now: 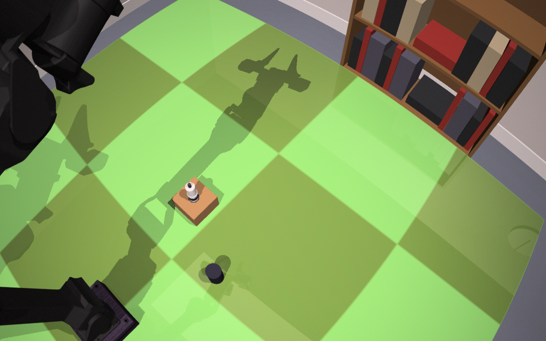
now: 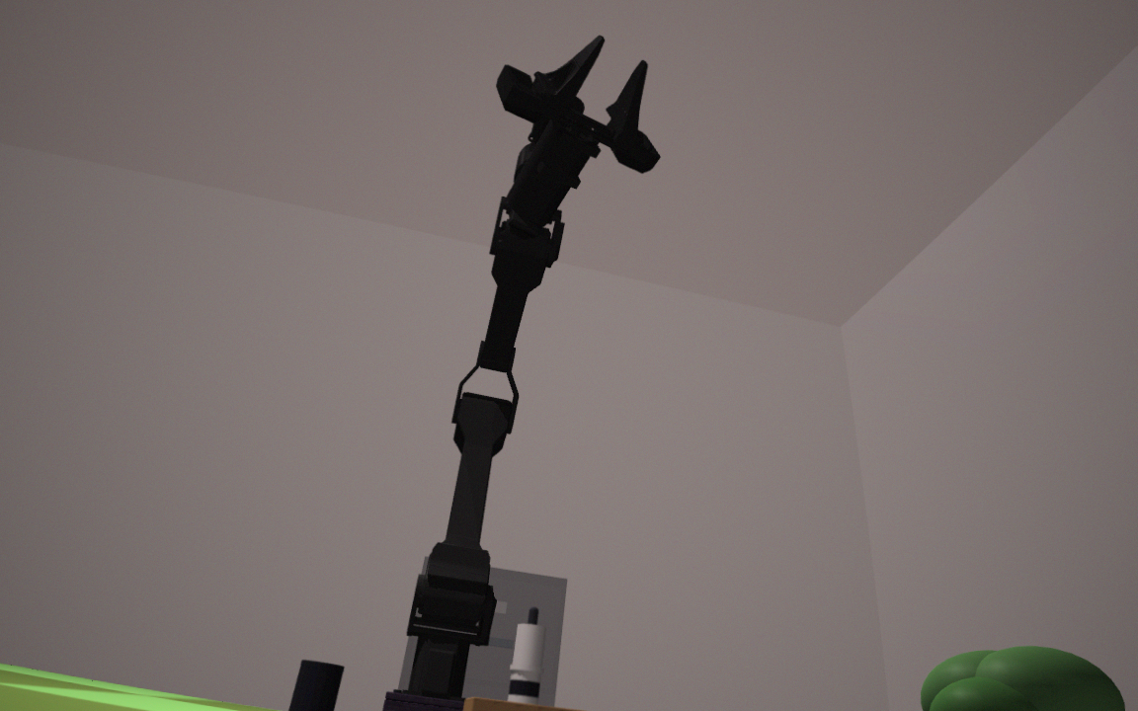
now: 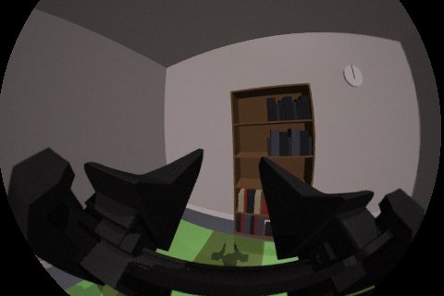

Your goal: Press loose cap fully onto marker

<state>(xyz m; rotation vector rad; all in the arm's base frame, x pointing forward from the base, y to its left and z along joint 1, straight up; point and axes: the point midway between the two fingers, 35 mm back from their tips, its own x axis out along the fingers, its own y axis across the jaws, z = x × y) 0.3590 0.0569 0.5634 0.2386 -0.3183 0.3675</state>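
My gripper tip is 590 mm above the black cap, 150 mm to the left of it and 150 mm past it. Also, from my gripper tip: white marker (540 mm below, 70 mm behind, 10 mm to the right).
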